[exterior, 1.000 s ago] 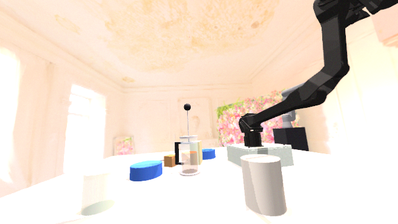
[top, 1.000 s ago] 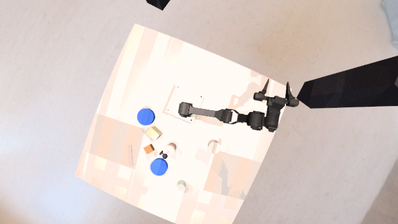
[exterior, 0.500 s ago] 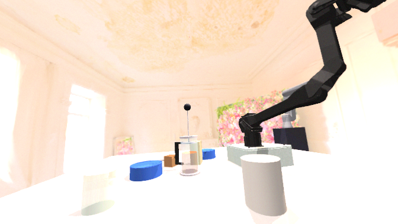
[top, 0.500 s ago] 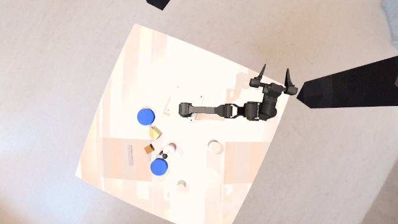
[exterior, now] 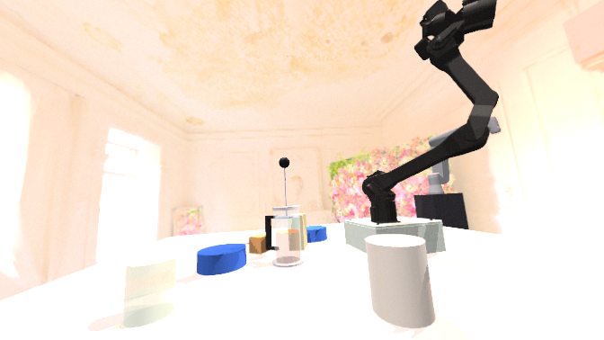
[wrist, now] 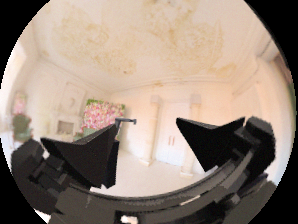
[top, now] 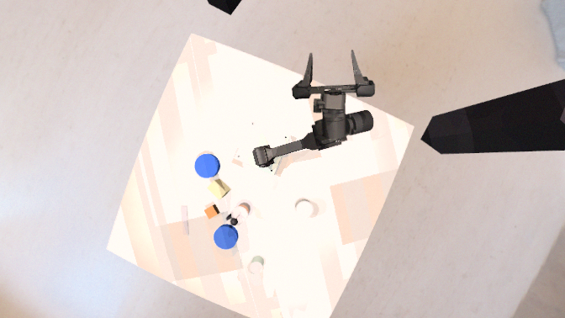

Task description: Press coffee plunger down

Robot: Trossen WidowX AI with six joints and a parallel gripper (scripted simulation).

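Right now the glass coffee press is 59 cm ahead of my gripper tip, 1 cm to the right of it and 56 cm below it. Also, from my gripper tip: orange block (67 cm ahead, 13 cm to the right, 66 cm below); then white cylinder (41 cm ahead, 25 cm to the left, 64 cm below); then pale yellow block (54 cm ahead, 15 cm to the right, 63 cm below).
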